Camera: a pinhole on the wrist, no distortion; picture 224 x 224 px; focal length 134.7 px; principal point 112.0 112.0 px. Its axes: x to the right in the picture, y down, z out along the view. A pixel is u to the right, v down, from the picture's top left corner.
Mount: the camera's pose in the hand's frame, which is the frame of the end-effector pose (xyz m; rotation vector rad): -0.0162 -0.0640 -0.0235 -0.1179 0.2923 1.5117
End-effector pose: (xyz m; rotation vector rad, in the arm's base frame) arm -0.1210 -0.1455 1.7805 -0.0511 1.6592 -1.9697
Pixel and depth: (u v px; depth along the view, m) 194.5 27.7 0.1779
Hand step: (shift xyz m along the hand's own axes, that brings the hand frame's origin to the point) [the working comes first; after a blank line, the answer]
In the camera's frame: 0.1090 -0.1113 0.1779

0.1186 0.0799 0.1071
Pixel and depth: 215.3 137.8 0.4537
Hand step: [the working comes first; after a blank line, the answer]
In the camera's frame: 0.3479 0.0869 0.4537

-0.0384 0.3934 0.3297
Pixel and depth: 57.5 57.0 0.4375
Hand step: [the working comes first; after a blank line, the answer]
In the camera's frame: -0.1770 -0.1786 0.4375

0.2064 -0.1334 0.4240
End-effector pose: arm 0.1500 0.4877 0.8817 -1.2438 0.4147 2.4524
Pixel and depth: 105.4 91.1 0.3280
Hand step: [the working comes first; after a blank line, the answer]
In the camera's frame: -0.0161 -0.0509 0.3280

0.0720 0.0016 0.2901
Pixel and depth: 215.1 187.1 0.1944
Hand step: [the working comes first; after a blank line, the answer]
In the camera's frame: 0.1488 0.1084 0.1944

-0.0963 0.1361 0.1353
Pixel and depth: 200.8 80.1 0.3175
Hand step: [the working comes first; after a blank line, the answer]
In the camera's frame: 0.2093 -0.0752 0.3175

0.1022 0.2148 0.2185
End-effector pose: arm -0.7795 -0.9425 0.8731 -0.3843 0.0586 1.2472
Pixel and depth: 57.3 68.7 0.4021
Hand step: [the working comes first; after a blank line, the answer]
In the camera's frame: -0.1633 -0.1293 0.4021

0.1537 -0.1262 0.3916
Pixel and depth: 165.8 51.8 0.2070
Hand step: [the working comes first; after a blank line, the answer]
In the camera's frame: 0.0827 -0.0925 0.2070

0.1024 0.0632 0.1438
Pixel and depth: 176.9 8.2 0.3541
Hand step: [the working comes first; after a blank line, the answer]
In the camera's frame: 0.1706 -0.2729 0.3541

0.3014 0.1747 0.2432
